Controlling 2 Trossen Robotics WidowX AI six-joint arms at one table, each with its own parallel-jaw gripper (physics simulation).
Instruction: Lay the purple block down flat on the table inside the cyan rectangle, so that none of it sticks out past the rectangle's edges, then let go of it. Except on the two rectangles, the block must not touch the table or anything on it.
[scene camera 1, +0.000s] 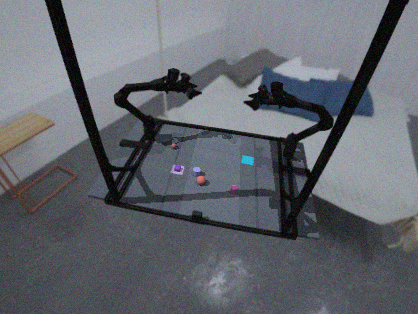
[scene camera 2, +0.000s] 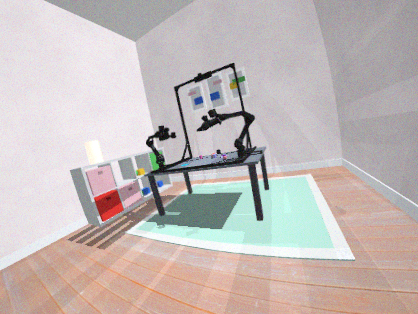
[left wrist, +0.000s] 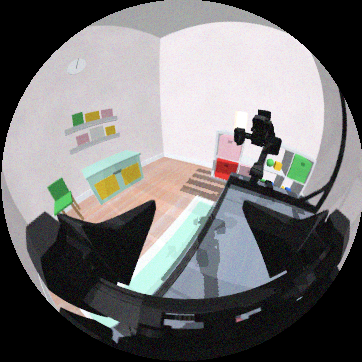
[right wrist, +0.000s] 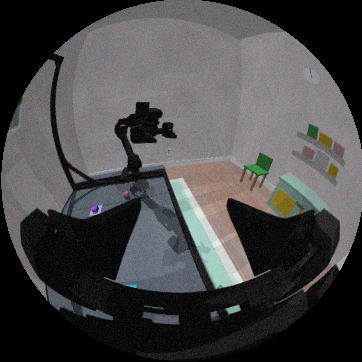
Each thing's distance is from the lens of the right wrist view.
my left gripper (right wrist: 166, 138): 38 cm
my right gripper (right wrist: 184, 202): 10 cm
